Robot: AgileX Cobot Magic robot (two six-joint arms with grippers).
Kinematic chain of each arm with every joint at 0, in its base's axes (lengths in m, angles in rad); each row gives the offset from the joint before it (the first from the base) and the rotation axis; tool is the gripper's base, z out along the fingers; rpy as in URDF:
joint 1: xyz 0 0 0.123 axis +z
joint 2: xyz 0 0 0 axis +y
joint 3: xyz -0.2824 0 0.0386 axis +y
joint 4: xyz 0.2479 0 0.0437 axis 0.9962 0 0.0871
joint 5: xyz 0 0 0 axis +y
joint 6: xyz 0.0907 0 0.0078 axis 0.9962 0 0.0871
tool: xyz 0 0 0 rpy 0 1.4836 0
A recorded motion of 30 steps. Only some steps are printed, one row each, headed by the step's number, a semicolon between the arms.
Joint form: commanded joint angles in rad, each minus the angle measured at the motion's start. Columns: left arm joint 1, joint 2, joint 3, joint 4, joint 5, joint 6; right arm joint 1, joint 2, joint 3, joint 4, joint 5, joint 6.
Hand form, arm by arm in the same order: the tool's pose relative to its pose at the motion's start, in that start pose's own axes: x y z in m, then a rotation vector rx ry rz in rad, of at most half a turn. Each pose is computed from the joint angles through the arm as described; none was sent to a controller.
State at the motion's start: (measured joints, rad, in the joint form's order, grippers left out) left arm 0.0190 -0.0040 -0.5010 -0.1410 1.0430 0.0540; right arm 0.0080 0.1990 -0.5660 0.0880 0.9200 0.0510
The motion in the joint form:
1: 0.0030 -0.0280 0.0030 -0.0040 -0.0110 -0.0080; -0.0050 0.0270 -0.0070 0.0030 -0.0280 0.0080
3: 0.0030 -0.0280 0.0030 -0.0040 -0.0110 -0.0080; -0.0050 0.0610 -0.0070 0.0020 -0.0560 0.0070
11: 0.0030 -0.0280 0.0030 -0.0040 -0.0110 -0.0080; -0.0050 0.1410 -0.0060 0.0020 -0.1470 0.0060
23: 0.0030 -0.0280 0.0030 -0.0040 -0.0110 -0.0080; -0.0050 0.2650 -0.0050 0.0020 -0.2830 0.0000
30: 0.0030 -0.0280 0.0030 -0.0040 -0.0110 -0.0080; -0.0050 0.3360 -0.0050 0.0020 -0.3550 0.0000
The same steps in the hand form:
1: 0.0016 -0.0006 -0.0031 0.0007 -0.0362 -0.0082; -0.0057 0.0003 0.0033 0.0027 -0.0086 0.0135
3: 0.0016 -0.0006 -0.0031 0.0007 -0.0362 -0.0082; -0.0100 0.0000 0.0096 0.0058 -0.0029 0.0142
11: 0.0016 -0.0006 -0.0031 0.0007 -0.0362 -0.0082; -0.0213 -0.0005 0.0250 0.0102 -0.0135 0.0185
23: 0.0016 -0.0006 -0.0031 0.0007 -0.0362 -0.0082; -0.0360 -0.0017 0.0502 0.0182 -0.0254 0.0198
30: 0.0016 -0.0006 -0.0031 0.0007 -0.0362 -0.0082; -0.0426 -0.0027 0.0652 0.0234 -0.0269 0.0234

